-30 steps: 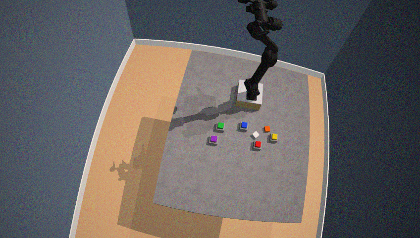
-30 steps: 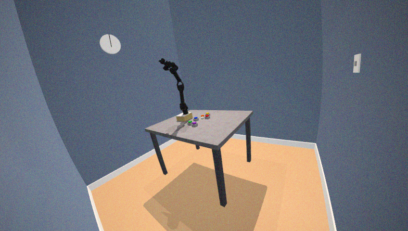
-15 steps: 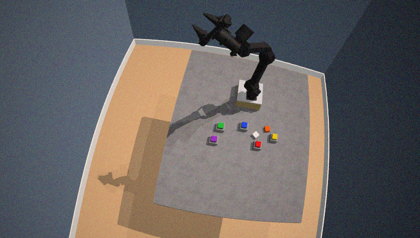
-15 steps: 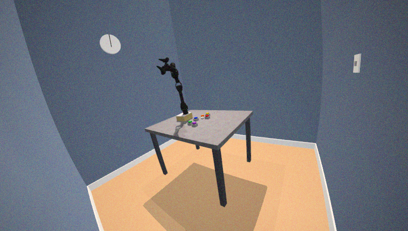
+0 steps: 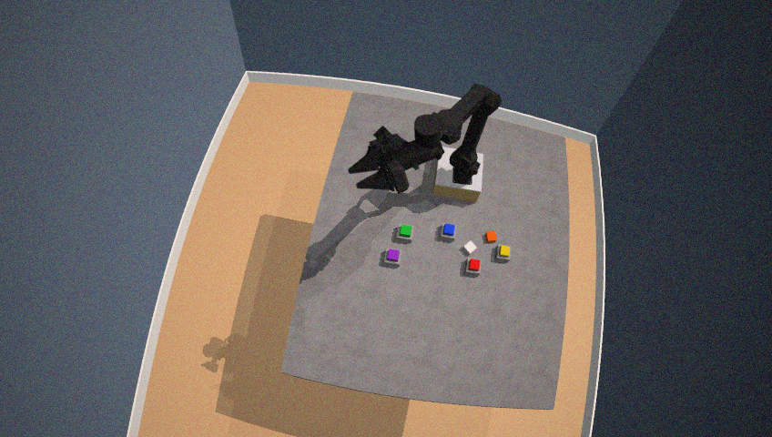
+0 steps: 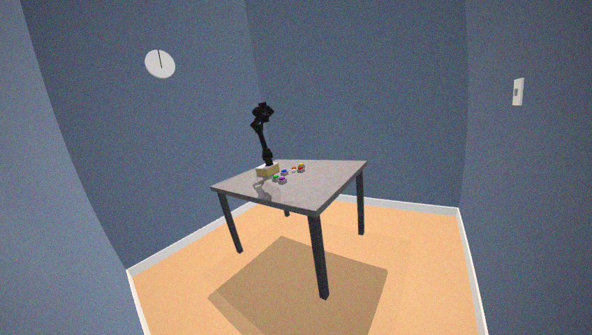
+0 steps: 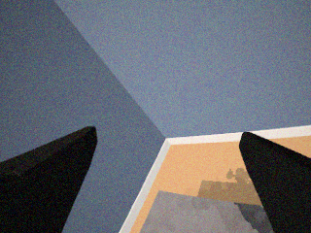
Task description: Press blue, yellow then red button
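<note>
Right now the blue button is 440 mm below my gripper tip, 290 mm to the left of it and 110 mm behind it. The rest, counted from my gripper tip: green button (440 mm below, 150 mm to the left, 90 mm behind); then red button (440 mm below, 380 mm to the left); then purple button (440 mm below, 120 mm to the left).
</note>
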